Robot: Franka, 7 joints.
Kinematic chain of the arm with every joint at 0, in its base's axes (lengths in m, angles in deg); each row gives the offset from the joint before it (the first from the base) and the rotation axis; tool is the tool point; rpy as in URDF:
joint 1: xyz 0 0 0.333 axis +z
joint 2: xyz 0 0 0 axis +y
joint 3: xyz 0 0 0.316 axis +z
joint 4: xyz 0.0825 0 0 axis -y
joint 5: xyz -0.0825 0 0.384 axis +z
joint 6: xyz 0 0 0 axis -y
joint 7: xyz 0.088 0 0 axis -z
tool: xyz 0 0 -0.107 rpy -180 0 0
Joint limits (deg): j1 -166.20..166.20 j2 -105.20..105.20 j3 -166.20..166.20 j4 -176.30..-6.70 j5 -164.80..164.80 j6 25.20..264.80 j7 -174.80..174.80
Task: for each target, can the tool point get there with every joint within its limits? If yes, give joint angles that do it. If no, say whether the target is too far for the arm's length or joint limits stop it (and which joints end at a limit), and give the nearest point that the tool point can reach.
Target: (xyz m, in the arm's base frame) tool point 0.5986 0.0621 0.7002
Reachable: yes | joints -18.27 49.92 49.45 -23.00 49.67 45.91 17.23
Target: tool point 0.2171 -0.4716 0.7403
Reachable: yes | joints 29.93 -57.56 -58.38 -104.56 1.03 137.91 -30.70
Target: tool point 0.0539 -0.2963 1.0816
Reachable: yes | joints 7.72 -2.06 -103.43 -39.49 -71.26 196.94 67.23
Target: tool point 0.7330 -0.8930 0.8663
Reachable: no: too far | nearest point 0.4942 -0.6021 0.6926 | short by 0.415 m
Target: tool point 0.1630 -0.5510 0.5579
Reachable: yes | joints -40.82 4.83 -28.20 -95.39 -31.61 91.55 -42.76
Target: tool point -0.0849 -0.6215 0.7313
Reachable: yes | joints 47.13 -39.70 -91.18 -50.46 -83.18 65.31 97.85
